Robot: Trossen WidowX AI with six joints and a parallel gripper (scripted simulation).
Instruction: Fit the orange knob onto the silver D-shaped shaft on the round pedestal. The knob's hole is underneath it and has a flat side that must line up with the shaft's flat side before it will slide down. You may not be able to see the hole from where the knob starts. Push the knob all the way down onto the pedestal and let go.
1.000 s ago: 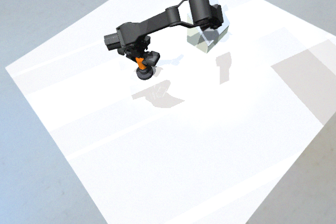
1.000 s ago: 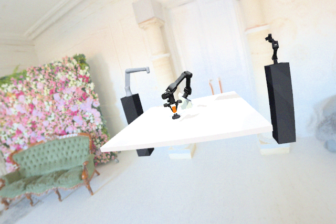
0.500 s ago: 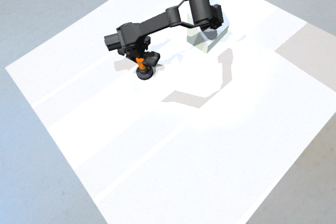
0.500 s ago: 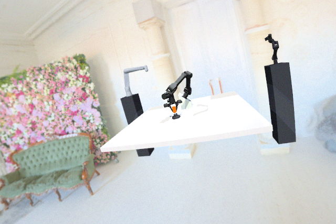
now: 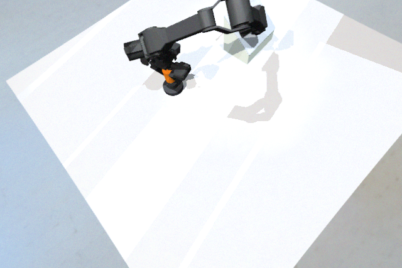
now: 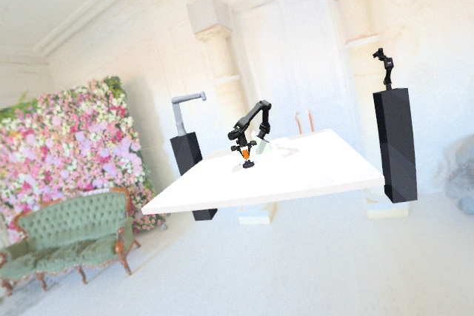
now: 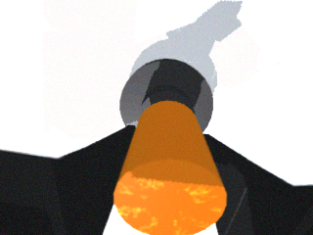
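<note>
The orange knob lies 3 cm above my gripper tip. Also, from my gripper tip: dark round pedestal 4 cm below.
</note>
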